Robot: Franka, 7 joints.
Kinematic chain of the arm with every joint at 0, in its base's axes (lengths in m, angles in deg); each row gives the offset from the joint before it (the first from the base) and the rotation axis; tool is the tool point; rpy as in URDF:
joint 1: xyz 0 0 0.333 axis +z
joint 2: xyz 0 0 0 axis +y
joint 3: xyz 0 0 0.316 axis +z
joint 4: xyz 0.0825 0 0 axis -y
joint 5: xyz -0.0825 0 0.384 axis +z
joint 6: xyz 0 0 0 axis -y
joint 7: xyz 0.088 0 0 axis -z
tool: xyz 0 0 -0.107 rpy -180 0 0
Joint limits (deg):
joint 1: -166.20..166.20
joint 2: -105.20..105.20
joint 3: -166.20..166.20
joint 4: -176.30..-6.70
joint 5: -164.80..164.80
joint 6: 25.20..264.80
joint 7: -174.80..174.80
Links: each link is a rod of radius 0.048 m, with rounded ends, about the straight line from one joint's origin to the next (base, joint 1, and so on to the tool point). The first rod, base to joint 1, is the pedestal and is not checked.
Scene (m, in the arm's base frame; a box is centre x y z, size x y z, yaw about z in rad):
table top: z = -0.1
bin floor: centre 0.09 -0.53 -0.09 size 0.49 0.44 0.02 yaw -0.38
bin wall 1: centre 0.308 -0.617 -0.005 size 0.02 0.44 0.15 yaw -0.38
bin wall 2: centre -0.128 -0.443 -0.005 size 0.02 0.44 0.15 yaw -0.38
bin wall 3: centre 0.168 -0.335 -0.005 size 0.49 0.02 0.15 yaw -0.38
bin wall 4: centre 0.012 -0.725 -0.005 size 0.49 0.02 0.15 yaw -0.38
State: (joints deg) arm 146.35 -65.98 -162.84 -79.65 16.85 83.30 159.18
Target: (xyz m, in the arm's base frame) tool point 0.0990 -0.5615 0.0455
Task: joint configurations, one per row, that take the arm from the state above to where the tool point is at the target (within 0.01 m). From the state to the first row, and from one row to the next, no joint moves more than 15 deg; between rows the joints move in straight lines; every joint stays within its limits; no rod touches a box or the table.
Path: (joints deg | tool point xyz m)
1: 144.23 -53.48 -163.40 -81.10 9.38 77.18 161.78 | 0.5673 -0.1985 0.1357
2: 142.11 -40.98 -163.96 -82.54 1.91 71.06 164.39 | 0.5543 -0.2449 0.2533
3: 139.99 -28.49 -164.52 -83.99 -5.56 64.93 166.99 | 0.5206 -0.2777 0.3713
4: 137.87 -15.99 -165.08 -85.43 -13.03 58.81 169.59 | 0.4678 -0.2936 0.4864
5: 135.76 -3.49 -165.64 -86.88 -20.50 52.69 172.20 | 0.3985 -0.2897 0.5939
6: 133.64 9.01 -166.20 -88.33 -27.97 46.57 174.80 | 0.3160 -0.2644 0.6889
7: 124.16 -5.19 -166.20 -86.69 -21.54 52.95 171.68 | 0.3320 -0.3756 0.5814
8: 114.68 -19.38 -166.20 -85.06 -15.11 59.34 168.55 | 0.3075 -0.4720 0.4565
9: 105.21 -33.58 -166.20 -83.43 -8.68 65.73 165.43 | 0.2515 -0.5401 0.3209
10: 95.73 -47.77 -166.20 -81.79 -2.25 72.11 162.30 | 0.1769 -0.5712 0.1819
11: 86.26 -61.96 -166.20 -80.16 4.17 78.50 159.18 | 0.0990 -0.5615 0.0455

